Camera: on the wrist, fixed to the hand. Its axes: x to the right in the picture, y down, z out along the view.
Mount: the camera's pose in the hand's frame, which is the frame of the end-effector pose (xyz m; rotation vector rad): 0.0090 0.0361 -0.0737 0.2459 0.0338 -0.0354
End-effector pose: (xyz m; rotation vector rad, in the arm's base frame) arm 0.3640 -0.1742 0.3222 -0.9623 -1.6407 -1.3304
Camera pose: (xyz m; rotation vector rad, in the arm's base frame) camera 0.4020 -0.2404 0.3536 -0.7636 -1.7543 -1.1292
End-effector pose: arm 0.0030 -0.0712 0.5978 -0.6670 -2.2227 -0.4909
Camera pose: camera 0.0600 -0.0789 0.6570 -0.4872 -2.2190 -0.2382
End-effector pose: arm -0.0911 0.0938 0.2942 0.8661 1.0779 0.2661
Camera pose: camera -0.1421 0.1584 0.3004 1.0636 1.1723 0.1199
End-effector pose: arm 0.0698 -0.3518 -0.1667 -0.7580 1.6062 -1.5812
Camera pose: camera 0.0068 -0.3162 -0.2064 -0.6331 1.3946 -1.7853
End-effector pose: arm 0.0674 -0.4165 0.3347 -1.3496 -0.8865 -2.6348
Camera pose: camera 0.0187 -0.4824 0.3249 -1.2363 -1.1933 -2.4639
